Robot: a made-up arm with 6 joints.
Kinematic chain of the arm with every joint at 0, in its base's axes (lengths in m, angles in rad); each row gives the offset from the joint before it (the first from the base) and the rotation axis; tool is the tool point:
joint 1: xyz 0 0 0.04 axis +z
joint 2: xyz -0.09 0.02 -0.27 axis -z
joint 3: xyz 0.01 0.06 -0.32 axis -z
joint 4: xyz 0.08 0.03 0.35 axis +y
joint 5: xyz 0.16 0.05 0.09 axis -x
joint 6: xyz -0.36 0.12 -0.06 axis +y
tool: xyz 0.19 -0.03 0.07
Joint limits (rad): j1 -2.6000..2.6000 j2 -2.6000..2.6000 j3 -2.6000..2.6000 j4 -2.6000..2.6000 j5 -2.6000..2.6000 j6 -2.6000..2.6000
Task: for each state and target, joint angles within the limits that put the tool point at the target. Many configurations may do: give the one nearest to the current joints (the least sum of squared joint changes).
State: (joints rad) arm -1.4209 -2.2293 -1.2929 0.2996 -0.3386 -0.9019
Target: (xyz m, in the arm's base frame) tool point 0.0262 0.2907 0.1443
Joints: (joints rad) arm -1.8289 -1.8737 -1.0187 0.8516 -0.4968 -1.3854
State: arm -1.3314 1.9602 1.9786 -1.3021 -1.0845 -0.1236
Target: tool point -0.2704 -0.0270 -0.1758
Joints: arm -0.8978 2.0537 1.7454 -1.3067 -1.2000 0.6970
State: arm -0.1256 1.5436 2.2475 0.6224 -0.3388 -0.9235
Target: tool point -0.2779 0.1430 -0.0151
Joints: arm -0.1992 1.5848 2.3149 1.1586 -0.3040 -0.7116
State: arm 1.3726 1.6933 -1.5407 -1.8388 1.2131 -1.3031
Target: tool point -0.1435 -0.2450 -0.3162
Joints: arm 1.8149 1.3850 -1.9261 -1.3317 0.8820 -0.9454
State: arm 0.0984 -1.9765 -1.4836 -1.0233 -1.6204 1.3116
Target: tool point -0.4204 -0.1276 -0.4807
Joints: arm -0.2526 -1.5114 -0.9424 -1.8265 -1.4198 2.1906
